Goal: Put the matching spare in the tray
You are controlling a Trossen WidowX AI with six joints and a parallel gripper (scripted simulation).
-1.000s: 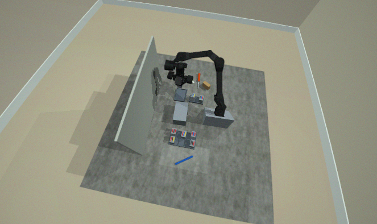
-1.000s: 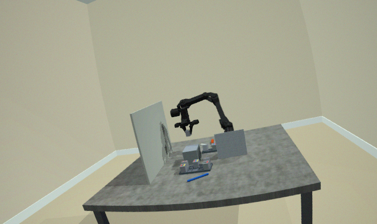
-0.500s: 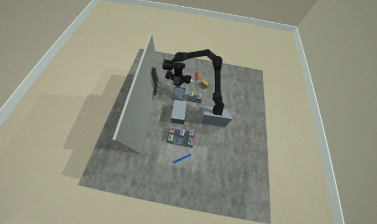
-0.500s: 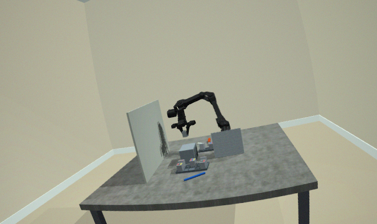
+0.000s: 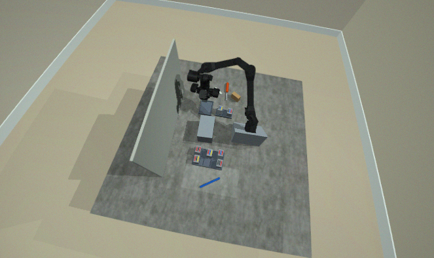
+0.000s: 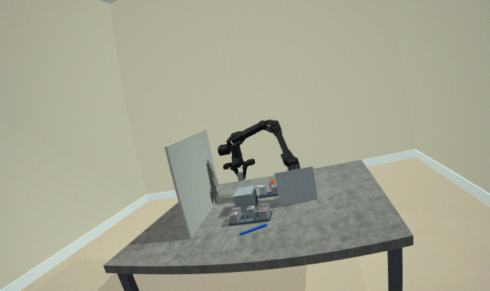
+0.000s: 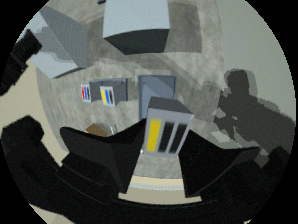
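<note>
Now: gripper tip 10 mm past the flat blue-grey tray and 120 mm above it. Also, from my gripper tip: labelled block (190 mm behind, 30 mm to the left, 90 mm below); then small brown box (220 mm behind, 120 mm to the right, 100 mm below); then grey mounted unit (40 mm behind, 210 mm to the left, 80 mm below).
</note>
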